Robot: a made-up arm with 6 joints.
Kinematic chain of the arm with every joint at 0, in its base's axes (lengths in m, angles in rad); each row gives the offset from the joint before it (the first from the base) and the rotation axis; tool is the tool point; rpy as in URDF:
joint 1: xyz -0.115 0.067 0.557 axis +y
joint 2: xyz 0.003 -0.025 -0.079 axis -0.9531 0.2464 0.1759
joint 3: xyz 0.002 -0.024 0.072 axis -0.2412 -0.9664 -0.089
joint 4: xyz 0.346 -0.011 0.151 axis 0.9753 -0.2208 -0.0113
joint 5: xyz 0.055 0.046 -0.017 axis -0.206 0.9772 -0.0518
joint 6: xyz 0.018 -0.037 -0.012 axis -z
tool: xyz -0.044 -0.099 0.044 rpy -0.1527 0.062 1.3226
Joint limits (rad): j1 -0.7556..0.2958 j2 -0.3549..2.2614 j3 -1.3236..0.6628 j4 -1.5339..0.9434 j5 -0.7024..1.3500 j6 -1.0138..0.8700
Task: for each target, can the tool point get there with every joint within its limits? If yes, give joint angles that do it. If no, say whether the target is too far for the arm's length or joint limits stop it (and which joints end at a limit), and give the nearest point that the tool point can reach.
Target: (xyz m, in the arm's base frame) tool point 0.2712 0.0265 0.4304
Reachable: yes | joints 0.1620 0.8583 -0.3898 0.2299 -0.2994 0.1613
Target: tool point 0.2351 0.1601 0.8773
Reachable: yes | joints 0.0484 0.4370 0.4703 -0.6401 -0.0151 -0.4070
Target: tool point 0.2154 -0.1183 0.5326
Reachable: yes | joints -0.6669 1.0006 -1.1433 0.4959 -0.0380 0.4730
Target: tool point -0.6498 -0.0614 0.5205
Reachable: no: joint limits stop it (at a limit: joint 1, joint 2, joint 3, joint 4) | nearest point -0.2646 -0.1388 0.8628 | short by 0.521 m
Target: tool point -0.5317 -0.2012 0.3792
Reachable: no: joint limits stop it (at a limit: joint 1, joint 3, joint 4, joint 5) | nearest point -0.0754 -0.1784 0.2747 | short by 0.469 m
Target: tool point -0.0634 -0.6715 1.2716
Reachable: no: too far | nearest point -0.0829 -0.2381 1.0013 | short by 0.511 m
